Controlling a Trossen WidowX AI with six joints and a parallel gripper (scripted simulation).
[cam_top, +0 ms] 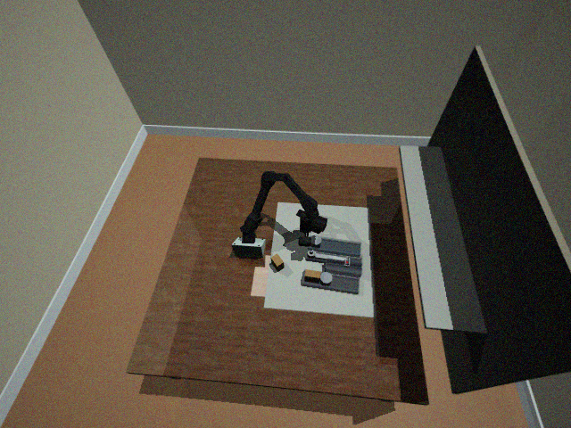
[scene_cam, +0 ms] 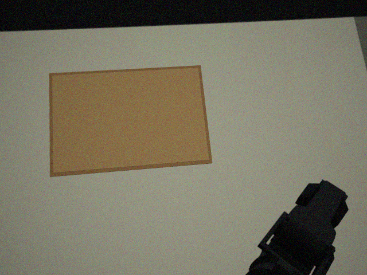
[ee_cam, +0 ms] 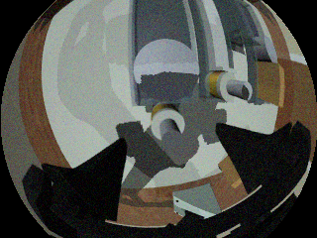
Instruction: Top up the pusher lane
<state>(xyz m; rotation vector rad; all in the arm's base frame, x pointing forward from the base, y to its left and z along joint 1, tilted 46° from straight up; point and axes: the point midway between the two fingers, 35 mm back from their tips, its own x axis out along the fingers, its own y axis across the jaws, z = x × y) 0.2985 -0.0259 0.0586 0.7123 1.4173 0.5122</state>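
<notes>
My gripper tip is now 3 cm short of the orange box, 21 cm to the left of it and 3 cm above it.
</notes>
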